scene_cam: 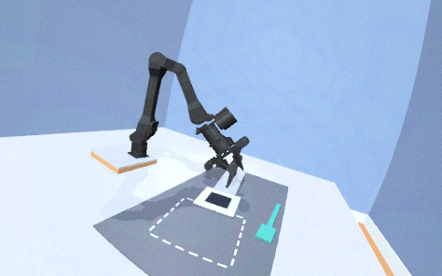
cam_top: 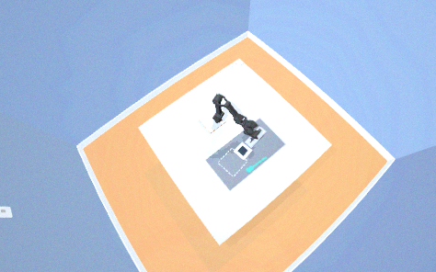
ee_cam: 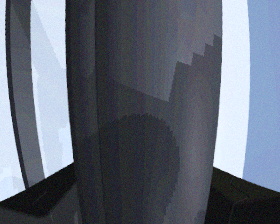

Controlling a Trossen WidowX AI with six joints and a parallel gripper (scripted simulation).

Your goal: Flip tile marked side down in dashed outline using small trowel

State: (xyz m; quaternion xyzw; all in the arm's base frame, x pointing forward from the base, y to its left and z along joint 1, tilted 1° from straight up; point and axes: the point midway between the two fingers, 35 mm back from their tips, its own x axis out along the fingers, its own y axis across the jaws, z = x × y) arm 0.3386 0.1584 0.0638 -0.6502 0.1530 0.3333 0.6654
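Now: the tan tile 1 cm ahead of my gripper tip, 15 cm to the right of it and 5 cm below it. From my gripper tip the other things lie so: grey mat: 3 cm ahead, 13 cm to the right, 7 cm below; then teal trowel: 17 cm ahead, 15 cm to the right, 5 cm below.
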